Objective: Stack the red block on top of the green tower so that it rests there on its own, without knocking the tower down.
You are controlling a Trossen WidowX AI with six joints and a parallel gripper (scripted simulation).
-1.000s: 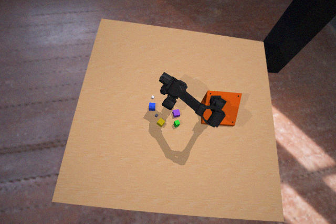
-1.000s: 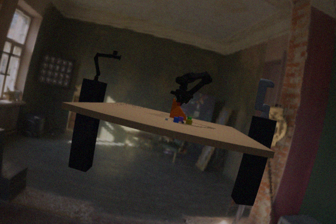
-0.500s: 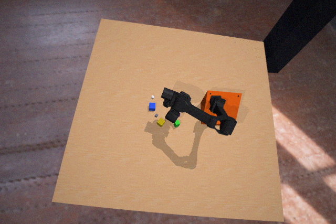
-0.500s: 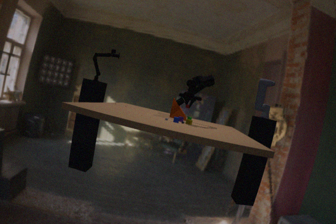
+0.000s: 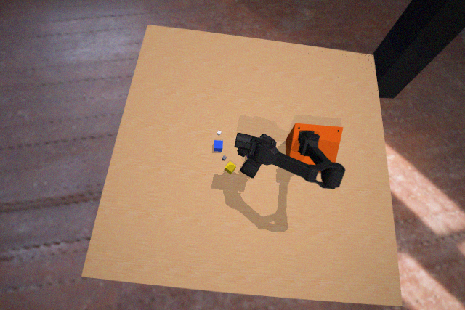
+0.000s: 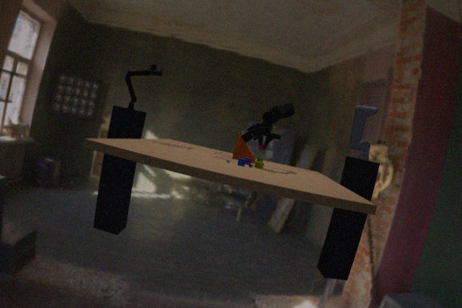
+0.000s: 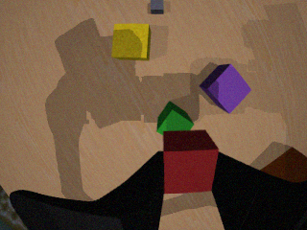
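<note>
Now: gripper tip 9 cm above the purple block and 7 cm to the left of it. Round my gripper tip: red block (1 cm above); then tiny grey cube (12 cm ahead, 11 cm below, 6 cm to the right); then yellow block (10 cm below, 10 cm ahead, 1 cm to the right).
</note>
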